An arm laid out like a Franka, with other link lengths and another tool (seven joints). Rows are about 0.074 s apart.
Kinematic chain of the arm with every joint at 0, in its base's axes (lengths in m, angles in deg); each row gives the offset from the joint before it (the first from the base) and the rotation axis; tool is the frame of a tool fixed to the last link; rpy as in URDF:
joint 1: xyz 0 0 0.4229 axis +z
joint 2: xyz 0 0 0 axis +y
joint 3: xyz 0 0 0.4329 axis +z
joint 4: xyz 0.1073 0 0 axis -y
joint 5: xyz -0.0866 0 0.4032 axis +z
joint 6: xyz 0 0 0 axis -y
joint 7: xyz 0.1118 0 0 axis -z
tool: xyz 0.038 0.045 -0.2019 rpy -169 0 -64.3
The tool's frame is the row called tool.
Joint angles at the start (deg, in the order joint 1, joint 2, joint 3, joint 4, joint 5, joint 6, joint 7):
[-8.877, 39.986, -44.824, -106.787, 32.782, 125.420, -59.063]
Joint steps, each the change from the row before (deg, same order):
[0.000, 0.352, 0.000, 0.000, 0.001, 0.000, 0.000]
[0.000, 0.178, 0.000, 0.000, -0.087, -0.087, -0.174]
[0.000, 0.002, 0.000, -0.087, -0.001, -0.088, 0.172]
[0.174, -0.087, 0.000, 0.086, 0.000, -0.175, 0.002]
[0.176, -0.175, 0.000, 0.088, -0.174, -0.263, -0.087]
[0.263, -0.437, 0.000, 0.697, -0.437, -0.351, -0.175]
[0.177, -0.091, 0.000, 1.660, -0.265, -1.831, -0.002]
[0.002, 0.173, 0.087, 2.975, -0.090, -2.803, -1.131]
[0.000, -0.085, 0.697, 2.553, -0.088, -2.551, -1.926]
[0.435, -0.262, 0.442, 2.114, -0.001, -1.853, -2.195]
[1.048, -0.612, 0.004, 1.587, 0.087, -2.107, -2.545]
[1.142, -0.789, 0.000, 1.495, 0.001, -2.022, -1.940]
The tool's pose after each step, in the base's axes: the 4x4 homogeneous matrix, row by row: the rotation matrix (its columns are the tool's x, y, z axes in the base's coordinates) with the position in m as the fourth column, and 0 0 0 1 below. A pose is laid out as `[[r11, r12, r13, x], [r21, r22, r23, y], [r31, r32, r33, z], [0, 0, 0, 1]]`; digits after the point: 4 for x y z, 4 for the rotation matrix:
[[0.2517, -0.9633, 0.0934, 0.5409], [-0.9629, -0.2396, 0.1244, -0.4962], [-0.0975, -0.1212, -0.9878, 0.2759], [0, 0, 0, 1]]
[[0.2551, -0.9629, 0.0885, 0.5400], [-0.9617, -0.2431, 0.1266, -0.4957], [-0.1004, -0.1174, -0.9880, 0.2739], [0, 0, 0, 1]]
[[0.2513, -0.9640, 0.0872, 0.5393], [-0.9624, -0.2392, 0.1284, -0.4952], [-0.1029, -0.1162, -0.9879, 0.2732], [0, 0, 0, 1]]
[[0.2548, -0.9630, 0.0881, 0.5415], [-0.9614, -0.2424, 0.1303, -0.4933], [-0.1041, -0.1179, -0.9875, 0.2745], [0, 0, 0, 1]]
[[0.2615, -0.9612, 0.0875, 0.5433], [-0.9593, -0.2489, 0.1332, -0.4910], [-0.1063, -0.1188, -0.9872, 0.2765], [0, 0, 0, 1]]
[[0.2793, -0.9557, 0.0927, 0.5504], [-0.9550, -0.2665, 0.1302, -0.4894], [-0.0997, -0.1249, -0.9871, 0.2850], [0, 0, 0, 1]]
[[0.2964, -0.9504, 0.0946, 0.5612], [-0.9490, -0.2819, 0.1414, -0.4863], [-0.1077, -0.1317, -0.9854, 0.2946], [0, 0, 0, 1]]
[[0.3382, -0.9359, 0.0989, 0.5779], [-0.9337, -0.3205, 0.1598, -0.4827], [-0.1179, -0.1464, -0.9822, 0.3091], [0, 0, 0, 1]]
[[0.3974, -0.9119, 0.1021, 0.5950], [-0.9080, -0.3747, 0.1875, -0.4723], [-0.1327, -0.1673, -0.9769, 0.3218], [0, 0, 0, 1]]
[[0.4603, -0.8813, 0.1072, 0.6117], [-0.8773, -0.4330, 0.2069, -0.4603], [-0.1359, -0.1893, -0.9725, 0.3360], [0, 0, 0, 1]]
[[0.5262, -0.8434, 0.1085, 0.6259], [-0.8385, -0.4933, 0.2315, -0.4433], [-0.1417, -0.2128, -0.9668, 0.3525], [0, 0, 0, 1]]
[[0.5825, -0.8053, 0.1100, 0.6397], [-0.8000, -0.5441, 0.2530, -0.4254], [-0.1439, -0.2354, -0.9612, 0.3708], [0, 0, 0, 1]]

